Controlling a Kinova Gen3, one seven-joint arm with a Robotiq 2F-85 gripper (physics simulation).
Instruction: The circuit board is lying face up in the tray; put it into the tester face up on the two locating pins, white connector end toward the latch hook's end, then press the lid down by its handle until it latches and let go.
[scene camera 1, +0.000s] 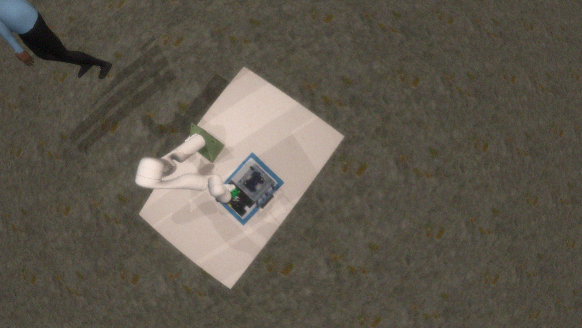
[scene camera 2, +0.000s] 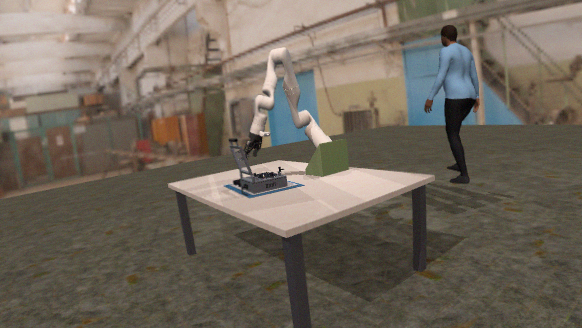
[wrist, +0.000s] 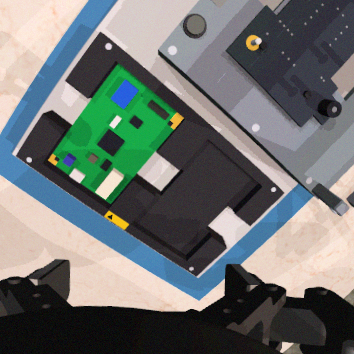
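Pixels of known places: gripper, fingertip midpoint: (scene camera 1: 230, 203) (scene camera 2: 250, 157) (wrist: 147, 279); arm's base at its link origin: (scene camera 1: 200, 140) (scene camera 2: 328, 151).
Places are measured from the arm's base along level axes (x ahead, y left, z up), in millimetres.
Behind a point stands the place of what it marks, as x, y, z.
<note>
The green circuit board (scene camera 1: 234, 192) @[372, -146, -99] (wrist: 135, 150) @[380, -163, -98] lies face up in the black tray (wrist: 200, 190) @[455, -164, -100], its white connector (wrist: 110, 185) @[377, -202, -90] toward the tray's yellow-labelled edge. The grey tester (scene camera 2: 270, 185) @[465, 81, -90] (wrist: 235, 100) @[418, -79, -58] stands beside the tray. Its lid (scene camera 2: 241, 159) @[569, 15, 54] stands raised at one end, with the handle (scene camera 2: 233, 141) @[594, 5, 145] at the top. A small black upright part (scene camera 2: 281, 170) @[387, 66, -31], probably the latch hook, is at the other end. My gripper (scene camera 2: 252, 151) @[413, -187, 26] (wrist: 147, 279) @[413, -187, 26] is open and empty, above the tray area. In scene camera 1 the arm hides its fingers.
A blue-edged mat (scene camera 1: 243, 221) @[535, -275, -116] (scene camera 2: 292, 187) @[367, 126, -116] (wrist: 75, 207) @[360, -256, -116] lies under tray and tester on the pale table (scene camera 1: 300, 130) @[478, 458, -118] (scene camera 2: 350, 195) @[325, 487, -118]. The arm's green mount (scene camera 1: 212, 150) @[110, 0, -3] (scene camera 2: 335, 157) @[10, 64, -29] is at the table's edge. A person (scene camera 1: 47, 40) (scene camera 2: 459, 75) stands on the floor away from the table.
</note>
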